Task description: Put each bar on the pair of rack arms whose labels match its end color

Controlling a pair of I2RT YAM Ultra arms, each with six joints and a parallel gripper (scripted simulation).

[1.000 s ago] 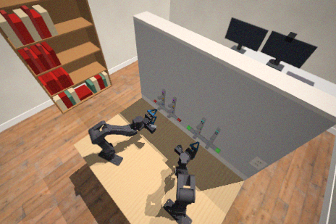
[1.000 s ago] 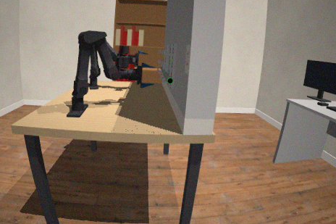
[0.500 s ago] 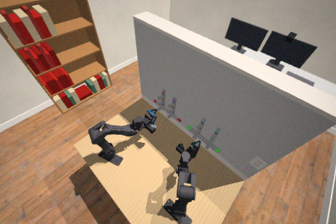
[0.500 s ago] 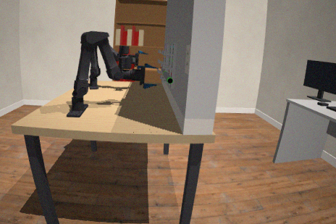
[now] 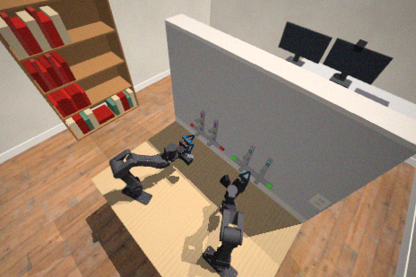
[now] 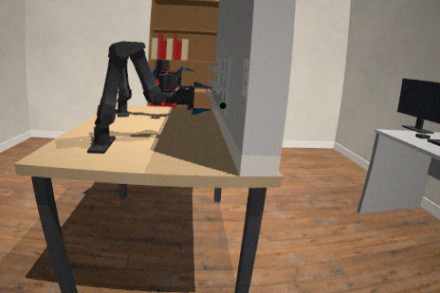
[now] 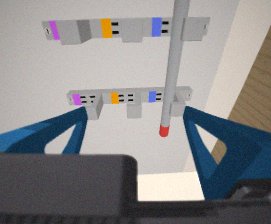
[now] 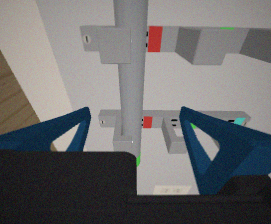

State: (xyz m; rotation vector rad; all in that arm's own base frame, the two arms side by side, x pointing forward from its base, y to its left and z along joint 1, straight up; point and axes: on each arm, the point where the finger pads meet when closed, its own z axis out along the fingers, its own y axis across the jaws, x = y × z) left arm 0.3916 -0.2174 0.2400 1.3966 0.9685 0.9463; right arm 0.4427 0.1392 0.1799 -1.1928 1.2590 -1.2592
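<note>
Now: the green-ended bar 5 cm ahead of my right hand. Round my right hand: grey wall panel: 17 cm ahead, 17 cm to the left, 25 cm above.
</note>
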